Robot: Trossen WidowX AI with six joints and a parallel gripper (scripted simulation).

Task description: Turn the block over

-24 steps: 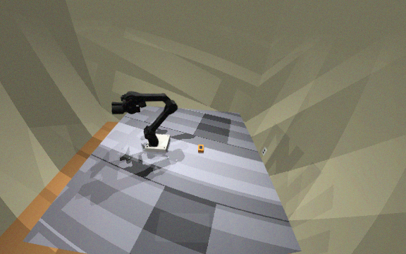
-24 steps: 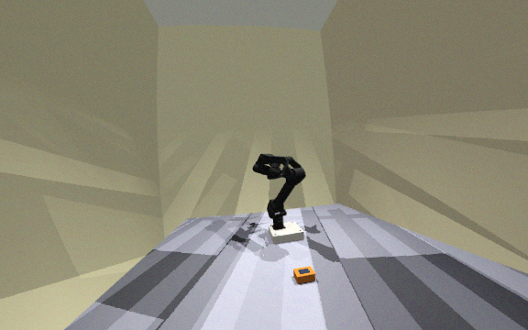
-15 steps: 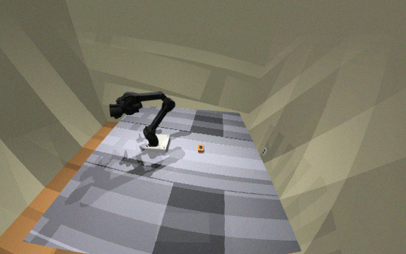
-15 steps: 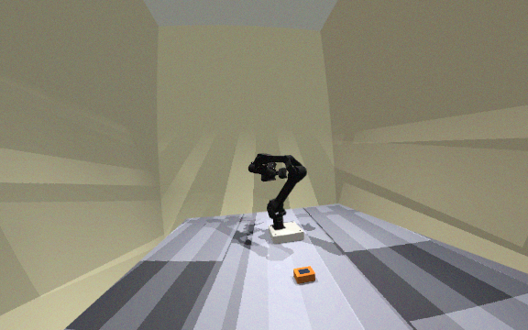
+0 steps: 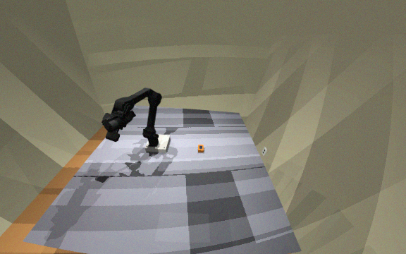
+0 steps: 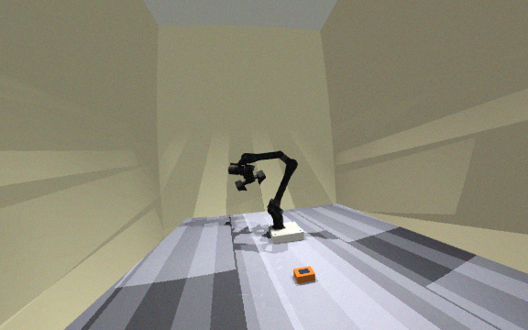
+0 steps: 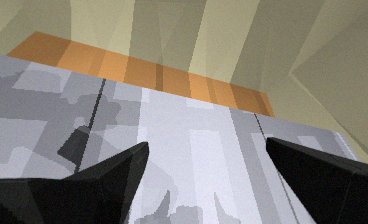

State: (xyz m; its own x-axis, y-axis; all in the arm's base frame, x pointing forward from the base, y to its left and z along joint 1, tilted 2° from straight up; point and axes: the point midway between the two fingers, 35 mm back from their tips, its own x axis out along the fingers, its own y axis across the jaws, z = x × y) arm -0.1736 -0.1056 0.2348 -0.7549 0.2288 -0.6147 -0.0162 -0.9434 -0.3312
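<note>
Now: gripper tip 560 mm short of the block, 230 mm above it and 80 mm to the right of it.
</note>
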